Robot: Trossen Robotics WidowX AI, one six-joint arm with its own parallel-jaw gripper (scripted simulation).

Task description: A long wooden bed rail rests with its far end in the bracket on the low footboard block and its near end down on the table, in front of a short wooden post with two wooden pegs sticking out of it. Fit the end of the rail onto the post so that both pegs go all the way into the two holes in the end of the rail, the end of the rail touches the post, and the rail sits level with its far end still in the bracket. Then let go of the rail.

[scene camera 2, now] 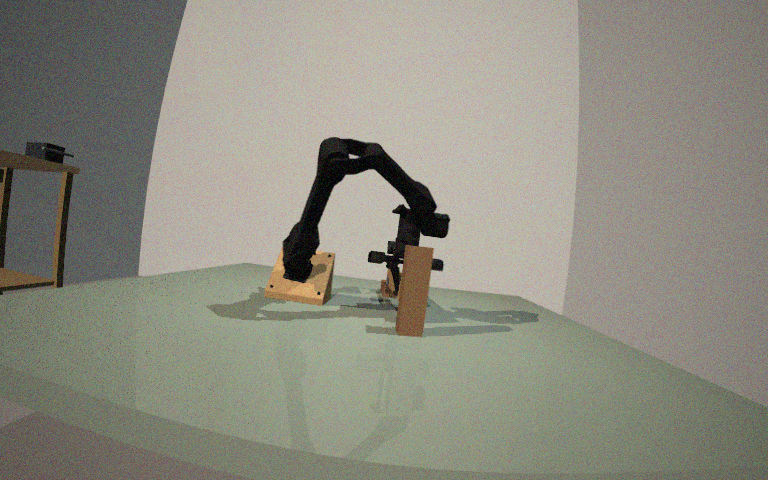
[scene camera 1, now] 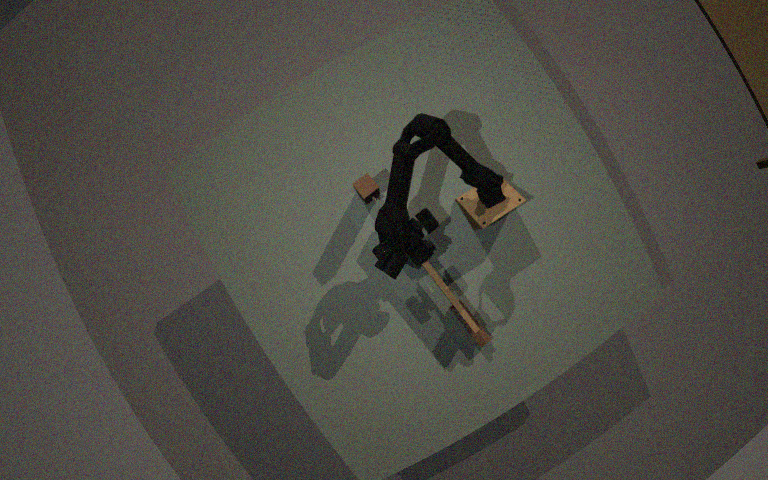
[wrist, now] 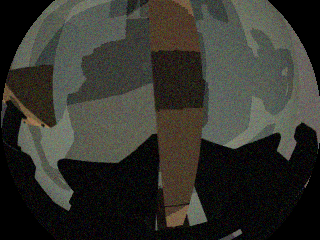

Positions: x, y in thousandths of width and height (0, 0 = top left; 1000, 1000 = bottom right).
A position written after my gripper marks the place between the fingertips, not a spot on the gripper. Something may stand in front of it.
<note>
I see my gripper (scene camera 2: 521, 614).
My gripper is seen too in scene camera 1 (scene camera 1: 527, 495) and in the wrist view (wrist: 527, 573).
</note>
